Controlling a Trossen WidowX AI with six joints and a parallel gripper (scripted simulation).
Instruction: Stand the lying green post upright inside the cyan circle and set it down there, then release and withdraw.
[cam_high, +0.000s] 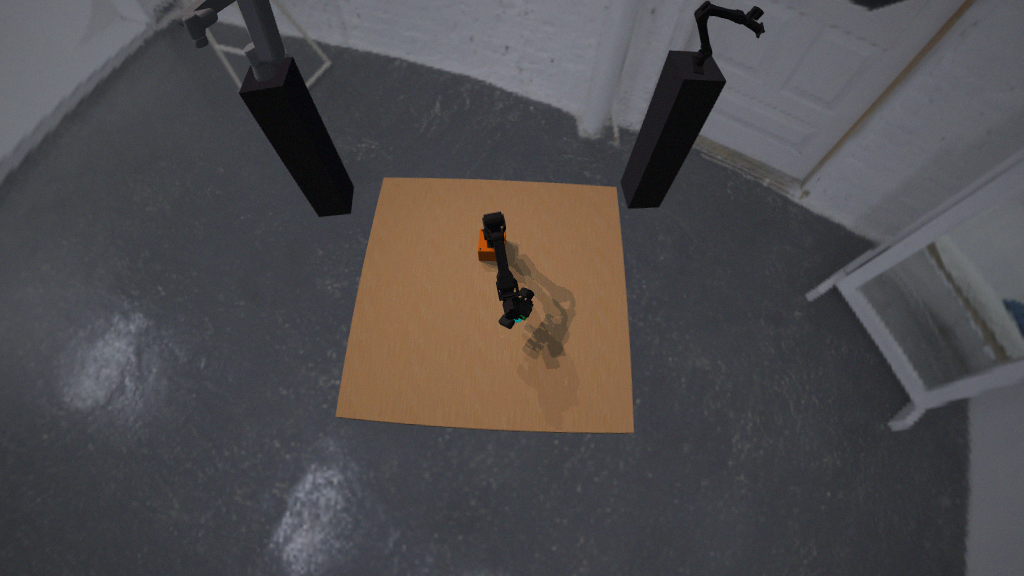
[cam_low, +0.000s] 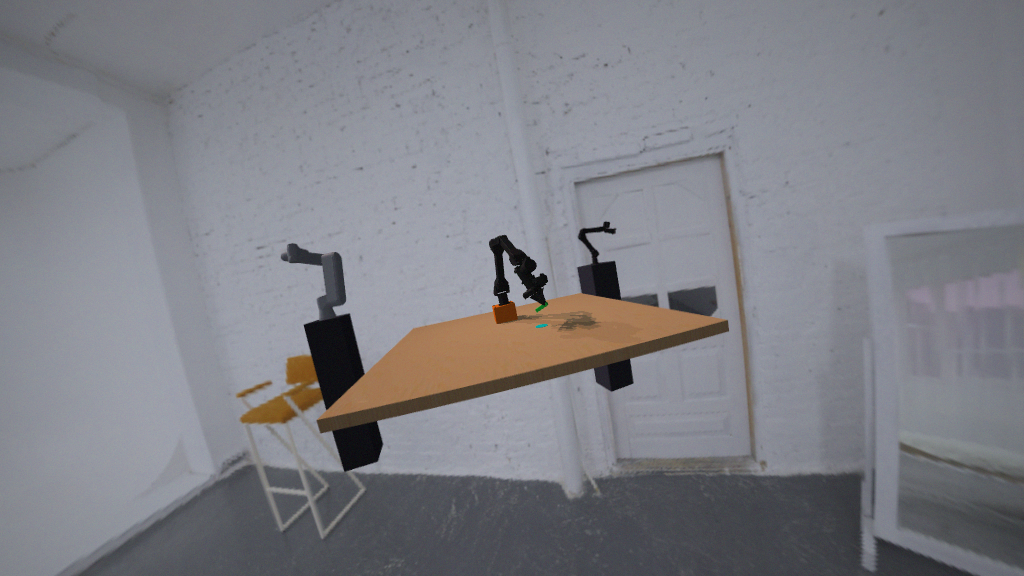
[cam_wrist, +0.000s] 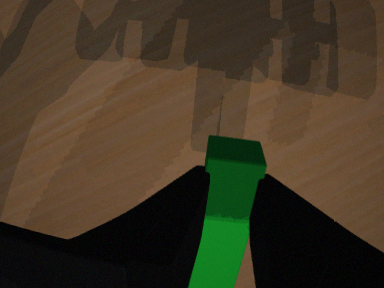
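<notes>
Right now the cyan circle is 10 cm below my gripper tip, 5 cm behind it and 2 cm to the right of it. From my gripper tip the other things lie so: green post (1 cm to the right, 1 cm below, 1 cm behind).
</notes>
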